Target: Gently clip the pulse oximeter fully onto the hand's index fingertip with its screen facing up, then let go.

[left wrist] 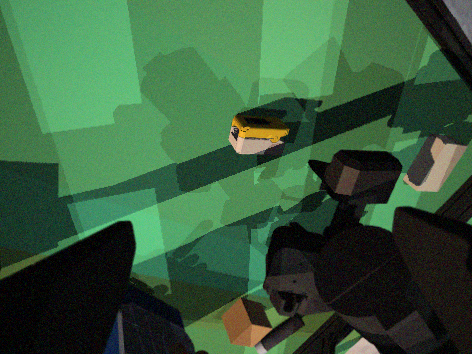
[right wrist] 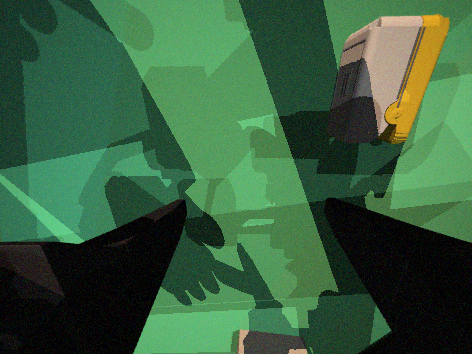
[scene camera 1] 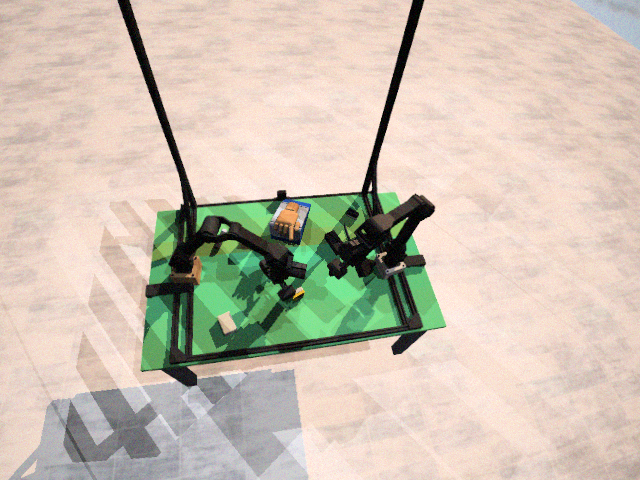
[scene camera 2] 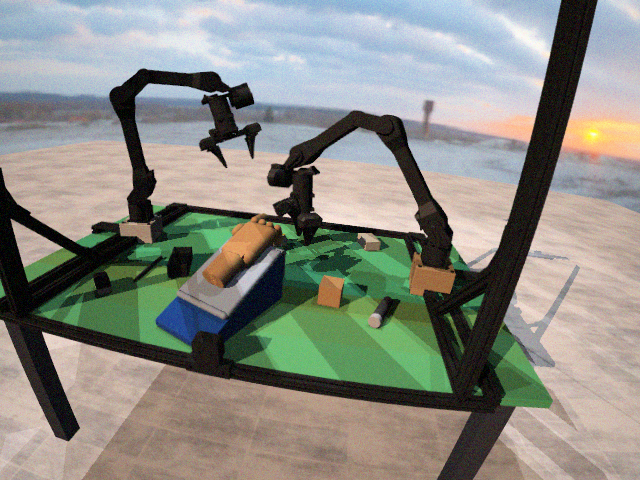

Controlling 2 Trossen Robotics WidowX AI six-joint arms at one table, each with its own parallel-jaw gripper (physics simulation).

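Places are measured from the left arm's base along level axes (x up, y right, z ahead), in centimetres.
Where they show: left gripper, between the fingertips: [left wrist: 264,227] [scene camera 2: 239,163]; right gripper, between the fingertips: [left wrist: 301,193] [right wrist: 255,205] [scene camera 1: 275,287] [scene camera 2: 302,240]; left arm's base, origin of its link: [scene camera 1: 391,260] [scene camera 2: 141,219]; right arm's base, origin of its link: [scene camera 1: 184,266] [scene camera 2: 434,262].
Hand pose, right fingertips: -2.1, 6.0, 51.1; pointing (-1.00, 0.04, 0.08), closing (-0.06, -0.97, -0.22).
Things, the pixels of their top centre, and the offset from my right fingertips, as dx, dy, dz. "pt": a spot on its surface instead.
- yellow-and-white pulse oximeter, centre of its top: [right wrist: 396,87] [left wrist: 264,142] [scene camera 1: 297,292] -0.6, -4.9, -7.6
- sloped blue-and-white support, a spot on its surface: [scene camera 2: 258,304] pt -0.9, +33.3, -10.8
- pale block, centre of its top: [left wrist: 442,168] [scene camera 2: 369,237] [scene camera 1: 226,322] -0.8, -7.7, +22.5
- orange block, centre of its top: [left wrist: 252,336] [scene camera 2: 332,281] +1.2, +26.4, +5.3
- dark cylinder, centre of its top: [left wrist: 282,341] [scene camera 2: 382,305] -1.1, +32.3, +16.0
- black box, centre of its top: [scene camera 2: 180,255] [scene camera 1: 335,240] -0.3, +13.2, -32.8
- small black block, centre of its top: [scene camera 2: 101,276] [scene camera 1: 353,211] -0.6, +25.9, -47.9
The yellow-and-white pulse oximeter [scene camera 1: 298,292] [left wrist: 258,134] [right wrist: 395,80] sits on the green table, its yellow side with the dark screen facing up. The orange hand [scene camera 1: 288,219] [scene camera 2: 248,240] lies palm-down on a sloped blue-and-white support [scene camera 2: 258,304], fingers towards the far side in scene camera 2; its index fingertip is bare. My right gripper [scene camera 1: 279,283] [scene camera 2: 298,224] [right wrist: 255,205] is open and empty, low over the table; the oximeter lies outside its fingers, at the upper right of the right wrist view. My left gripper [scene camera 1: 351,268] [scene camera 2: 238,161] [left wrist: 264,227] is open and empty, high above the table.
A pale block [scene camera 1: 226,322] [scene camera 2: 369,241] [left wrist: 435,162] lies beyond the right gripper in scene camera 2. An orange block [scene camera 2: 330,290] and a dark cylinder [scene camera 2: 381,311] lie right of the support. A black box [scene camera 2: 179,261], a thin rod and a small black block [scene camera 2: 102,284] lie left of it.
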